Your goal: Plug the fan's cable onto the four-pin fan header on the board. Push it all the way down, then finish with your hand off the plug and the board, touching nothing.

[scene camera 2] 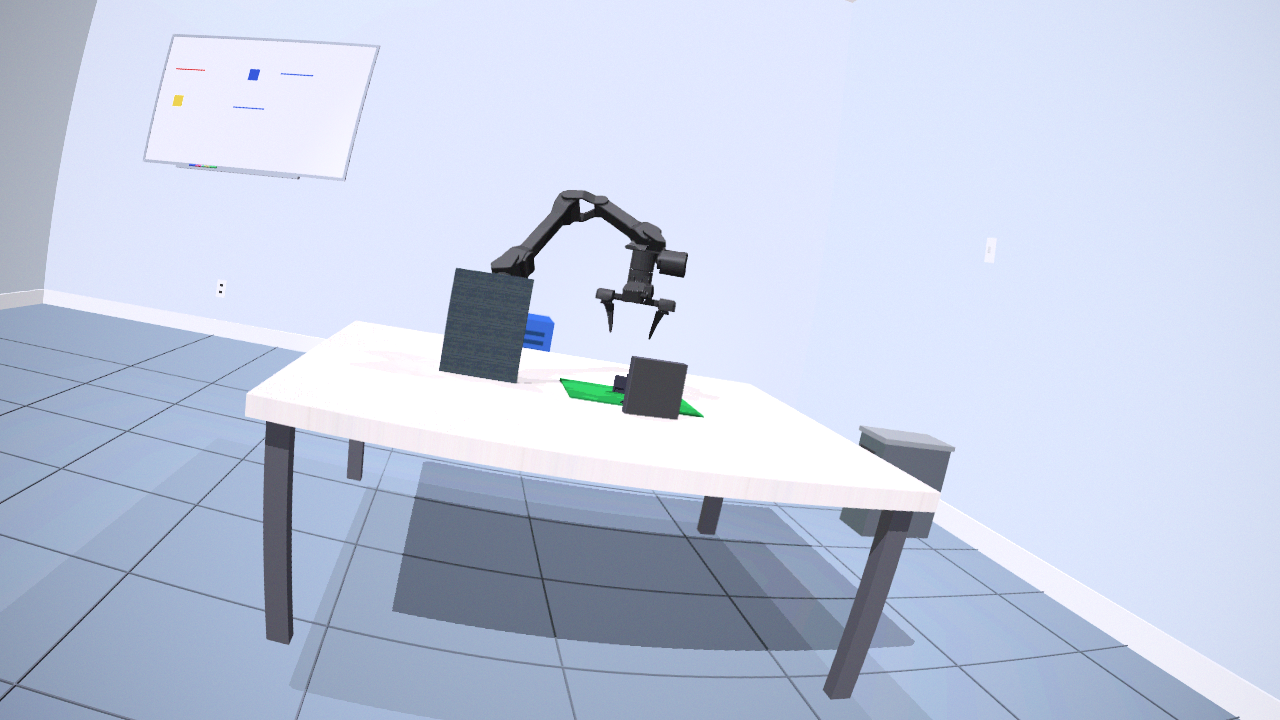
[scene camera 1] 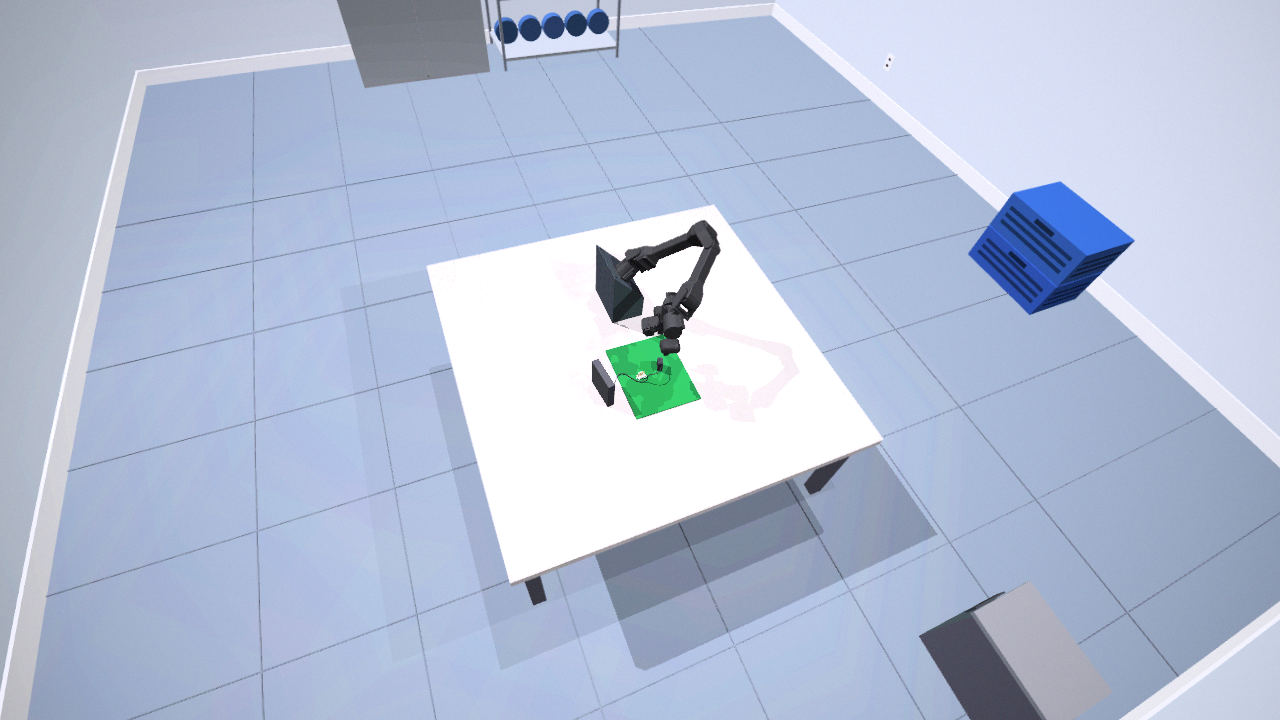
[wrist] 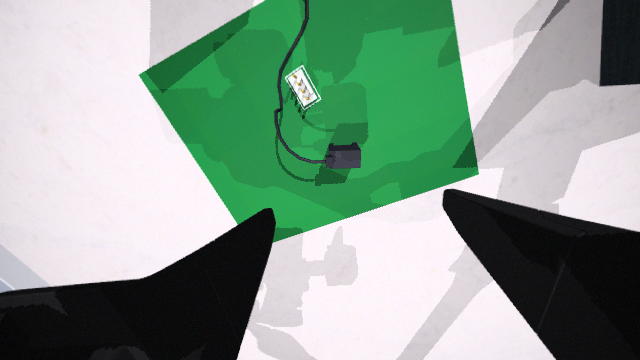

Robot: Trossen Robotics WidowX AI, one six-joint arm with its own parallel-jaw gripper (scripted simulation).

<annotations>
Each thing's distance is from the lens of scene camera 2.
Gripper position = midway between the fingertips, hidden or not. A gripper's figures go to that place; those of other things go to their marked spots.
my gripper [scene camera 2: 629, 336]: 202 cm
dark fan [scene camera 2: 654, 388]: 180 cm
</annotations>
